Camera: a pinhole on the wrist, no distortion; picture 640 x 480 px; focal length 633.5 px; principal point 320.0 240.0 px. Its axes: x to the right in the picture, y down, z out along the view. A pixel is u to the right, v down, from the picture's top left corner.
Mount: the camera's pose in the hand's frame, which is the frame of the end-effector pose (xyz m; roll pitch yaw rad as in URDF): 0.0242 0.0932 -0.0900 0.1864 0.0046 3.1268
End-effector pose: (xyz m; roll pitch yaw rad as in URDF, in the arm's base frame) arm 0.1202 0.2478 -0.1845 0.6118 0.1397 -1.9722
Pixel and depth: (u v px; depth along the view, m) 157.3 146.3 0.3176
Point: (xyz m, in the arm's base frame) 0.0990 0.0993 0.0861
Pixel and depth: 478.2 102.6 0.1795
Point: 0.2023 0.2107 -0.0236
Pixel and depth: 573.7 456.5 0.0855
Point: 0.1831 0.2256 -0.1376
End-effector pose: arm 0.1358 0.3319 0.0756 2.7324 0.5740 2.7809
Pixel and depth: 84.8 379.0 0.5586
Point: 0.2577 0.5629 -0.3959
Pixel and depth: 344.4 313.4 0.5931
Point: 0.4595 0.5580 -0.2680
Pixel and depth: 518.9 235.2 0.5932
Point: 0.5874 0.5767 -0.1441
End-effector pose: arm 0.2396 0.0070 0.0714 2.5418 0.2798 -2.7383
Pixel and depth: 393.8 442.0 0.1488
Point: 0.1989 0.0963 0.0586
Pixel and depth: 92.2 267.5 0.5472
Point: -0.0386 0.3174 -0.2573
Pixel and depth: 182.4 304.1 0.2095
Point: 0.1255 0.1312 0.0171
